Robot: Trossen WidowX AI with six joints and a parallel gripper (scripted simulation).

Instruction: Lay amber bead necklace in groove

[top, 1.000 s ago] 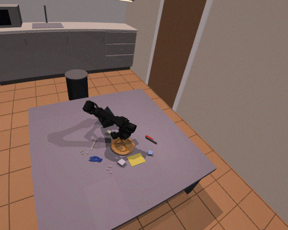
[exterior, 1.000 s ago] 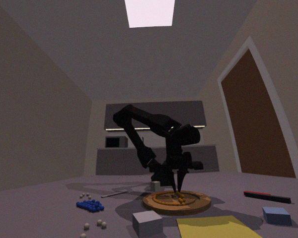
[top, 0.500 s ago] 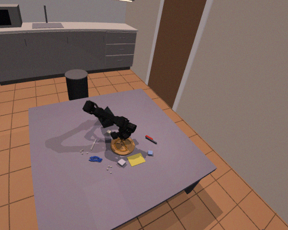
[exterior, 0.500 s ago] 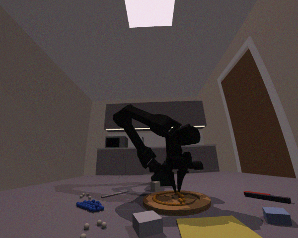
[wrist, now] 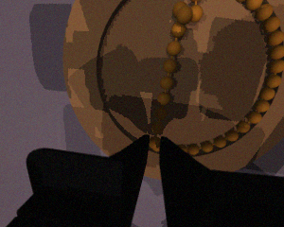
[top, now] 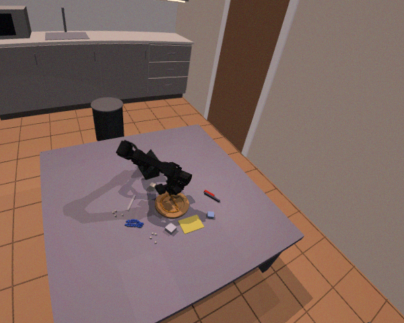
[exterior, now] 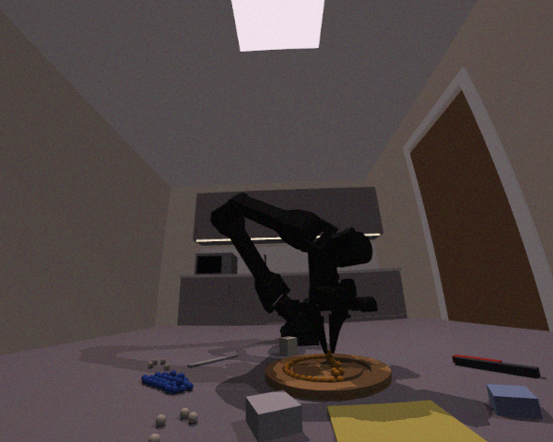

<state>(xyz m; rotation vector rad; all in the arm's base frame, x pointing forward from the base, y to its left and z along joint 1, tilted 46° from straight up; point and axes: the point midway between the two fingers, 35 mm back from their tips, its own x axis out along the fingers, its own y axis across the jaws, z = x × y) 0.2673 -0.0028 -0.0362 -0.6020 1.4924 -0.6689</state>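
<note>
Now: gripper tip 5 cm short of the round wooden bead board, 2 cm to the left of it and 1 cm above it. Also, from my gripper tip: grey block 20 cm ahead, 12 cm to the right, 1 cm below; yellow pad 22 cm ahead, 2 cm below; thin rod 7 cm behind, 22 cm to the right, 2 cm below.
</note>
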